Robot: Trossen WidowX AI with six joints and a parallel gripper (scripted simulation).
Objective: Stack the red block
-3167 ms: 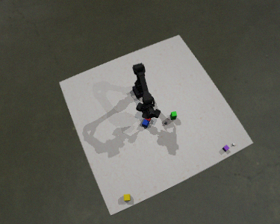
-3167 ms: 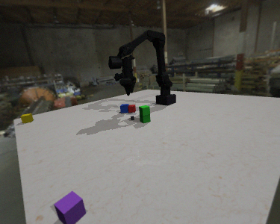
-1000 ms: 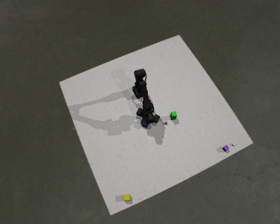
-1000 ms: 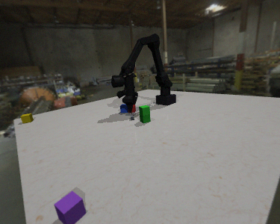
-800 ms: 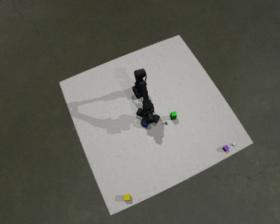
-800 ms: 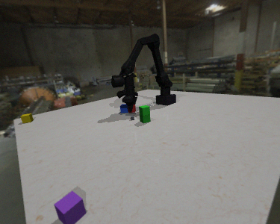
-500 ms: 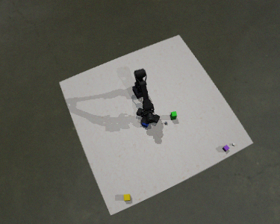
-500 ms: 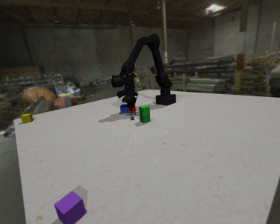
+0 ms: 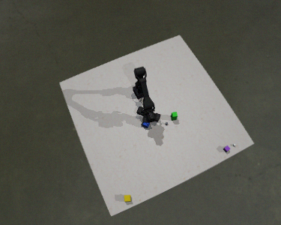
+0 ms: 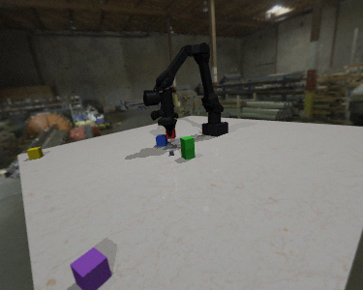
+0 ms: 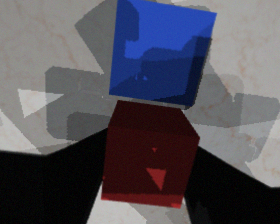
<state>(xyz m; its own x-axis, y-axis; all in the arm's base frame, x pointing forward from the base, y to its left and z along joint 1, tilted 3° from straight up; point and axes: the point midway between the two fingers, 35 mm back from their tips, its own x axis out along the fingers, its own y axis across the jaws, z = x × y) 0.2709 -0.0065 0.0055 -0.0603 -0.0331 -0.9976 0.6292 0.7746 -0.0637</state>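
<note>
Now: gripper tip 40 mm short of the blue block, 30 mm to the left of it and 20 mm above it. The rest, counted from my gripper tip: yellow block (590 mm ahead, 320 mm to the right, 20 mm below); then small grey cube (70 mm ahead, 140 mm to the left, 30 mm below); then red block (10 mm above).
</note>
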